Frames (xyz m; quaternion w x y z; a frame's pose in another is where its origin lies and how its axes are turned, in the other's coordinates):
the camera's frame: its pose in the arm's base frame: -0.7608 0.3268 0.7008 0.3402 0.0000 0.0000 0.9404
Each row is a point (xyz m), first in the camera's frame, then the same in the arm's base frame.
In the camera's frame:
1: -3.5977 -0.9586 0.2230
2: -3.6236 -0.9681 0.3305
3: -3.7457 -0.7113 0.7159
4: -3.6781 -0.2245 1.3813
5: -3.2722 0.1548 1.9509
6: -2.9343 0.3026 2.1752
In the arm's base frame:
1: 2.6175 -1.2382 0.9238
2: 2.6435 -1.2475 1.0313
3: 2.5730 -1.5230 1.4167
4: 2.2096 -1.8539 2.0821
5: 1.6550 -1.8857 2.6517
6: 1.3008 -1.7831 2.8760

